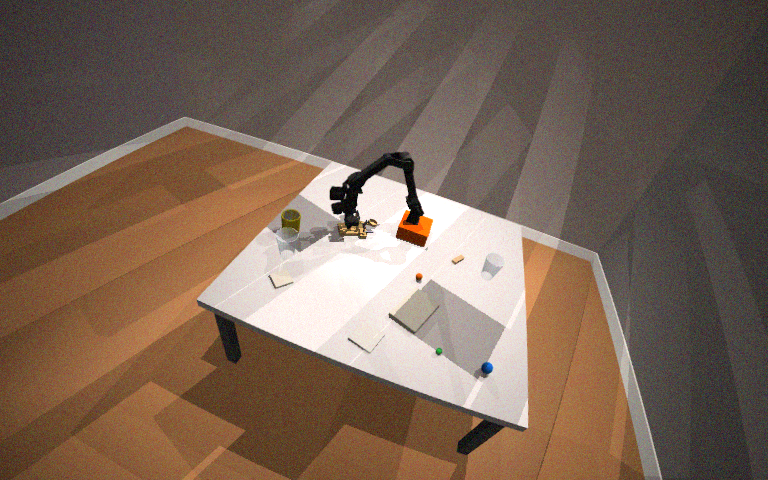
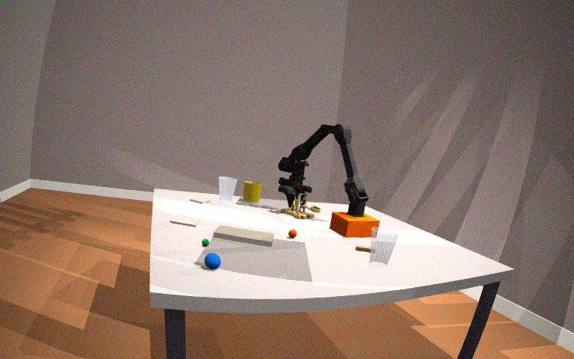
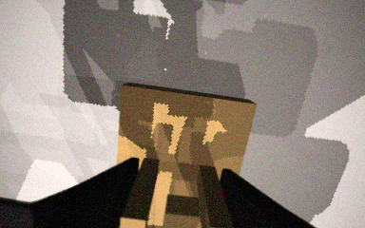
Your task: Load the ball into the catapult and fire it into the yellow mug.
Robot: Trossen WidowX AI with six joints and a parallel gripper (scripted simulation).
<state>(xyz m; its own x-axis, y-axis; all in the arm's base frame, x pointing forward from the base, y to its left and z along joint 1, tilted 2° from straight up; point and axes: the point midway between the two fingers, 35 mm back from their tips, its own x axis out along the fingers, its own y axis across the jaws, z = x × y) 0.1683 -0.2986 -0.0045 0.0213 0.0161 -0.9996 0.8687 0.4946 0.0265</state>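
My gripper tip is 410 mm to the right of the orange ball, 160 mm short of it and 20 mm above it. Also, from my gripper tip: yellow mug 240 mm to the right, 140 mm ahead; small wooden catapult 70 mm to the left, 30 mm behind, 20 mm above; small wooden block 580 mm to the left, 60 mm behind, 30 mm below.
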